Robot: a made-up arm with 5 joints. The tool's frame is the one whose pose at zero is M. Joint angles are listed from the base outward.
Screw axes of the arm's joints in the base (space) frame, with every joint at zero. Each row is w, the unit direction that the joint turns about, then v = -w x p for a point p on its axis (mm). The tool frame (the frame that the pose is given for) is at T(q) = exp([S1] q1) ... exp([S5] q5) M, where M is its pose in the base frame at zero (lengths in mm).
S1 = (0, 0, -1, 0, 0, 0)
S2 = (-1, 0, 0, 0, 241, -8)
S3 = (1, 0, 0, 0, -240, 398)
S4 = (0, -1, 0, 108, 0, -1)
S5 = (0, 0, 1, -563, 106, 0)
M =
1 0 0 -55
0 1 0 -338
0 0 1 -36
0 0 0 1
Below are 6 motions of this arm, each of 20 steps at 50 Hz.
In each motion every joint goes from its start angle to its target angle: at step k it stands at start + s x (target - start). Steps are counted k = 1, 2, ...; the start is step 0. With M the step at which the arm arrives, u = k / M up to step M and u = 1 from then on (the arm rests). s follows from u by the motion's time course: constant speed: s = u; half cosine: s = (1 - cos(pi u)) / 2; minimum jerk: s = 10 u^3 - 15 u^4 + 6 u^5.
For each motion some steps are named. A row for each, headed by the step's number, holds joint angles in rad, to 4 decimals.
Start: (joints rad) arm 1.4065 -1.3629 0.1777 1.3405 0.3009
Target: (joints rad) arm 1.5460 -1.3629 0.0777 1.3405 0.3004
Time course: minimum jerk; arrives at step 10
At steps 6, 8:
6: 1.5017 -1.3629 0.1094 1.3405 0.3006
8: 1.5379 -1.3629 0.0835 1.3405 0.3004

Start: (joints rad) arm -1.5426 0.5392 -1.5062 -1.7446 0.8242
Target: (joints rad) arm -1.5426 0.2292 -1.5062 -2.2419 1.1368
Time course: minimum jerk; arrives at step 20
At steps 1, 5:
1: -1.5426 0.5388 -1.5062 -1.7452 0.8246
5: -1.5426 0.5071 -1.5062 -1.7961 0.8566

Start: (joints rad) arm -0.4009 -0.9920 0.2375 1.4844 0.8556
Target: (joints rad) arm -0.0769 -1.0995 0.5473 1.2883 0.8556
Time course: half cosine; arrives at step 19
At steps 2, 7, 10, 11, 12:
2: -0.3921 -0.9949 0.2459 1.4791 0.8556
7: -0.3040 -1.0242 0.3302 1.4257 0.8556
10: -0.2255 -1.0502 0.4052 1.3783 0.8556
11: -0.1991 -1.0589 0.4304 1.3623 0.8556
12: -0.1738 -1.0673 0.4546 1.3470 0.8556

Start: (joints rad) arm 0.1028 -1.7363 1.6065 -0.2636 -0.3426
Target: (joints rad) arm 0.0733 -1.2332 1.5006 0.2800 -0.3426
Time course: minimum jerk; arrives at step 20
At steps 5, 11, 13, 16, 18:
5: 0.0997 -1.6842 1.5955 -0.2073 -0.3426
11: 0.0853 -1.4379 1.5437 0.0588 -0.3426
13: 0.0802 -1.3515 1.5255 0.1522 -0.3426
16: 0.0750 -1.2623 1.5067 0.2485 -0.3426
18: 0.0736 -1.2375 1.5015 0.2753 -0.3426

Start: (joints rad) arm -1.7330 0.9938 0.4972 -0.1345 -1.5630
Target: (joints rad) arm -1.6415 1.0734 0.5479 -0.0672 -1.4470
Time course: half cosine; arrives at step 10
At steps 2, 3, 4, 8, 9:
2: -1.7243 1.0014 0.5020 -0.1281 -1.5519
3: -1.7141 1.0102 0.5076 -0.1206 -1.5391
4: -1.7014 1.0213 0.5147 -0.1112 -1.5229
8: -1.6502 1.0658 0.5431 -0.0736 -1.4581
9: -1.6437 1.0715 0.5467 -0.0688 -1.4498

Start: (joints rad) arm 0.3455 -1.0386 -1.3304 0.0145 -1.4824
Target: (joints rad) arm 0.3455 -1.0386 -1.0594 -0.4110 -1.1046
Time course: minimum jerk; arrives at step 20
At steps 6, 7, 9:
6: 0.3455 -1.0386 -1.2862 -0.0549 -1.4208
7: 0.3455 -1.0386 -1.2667 -0.0856 -1.3936
9: 0.3455 -1.0386 -1.2201 -0.1586 -1.3287

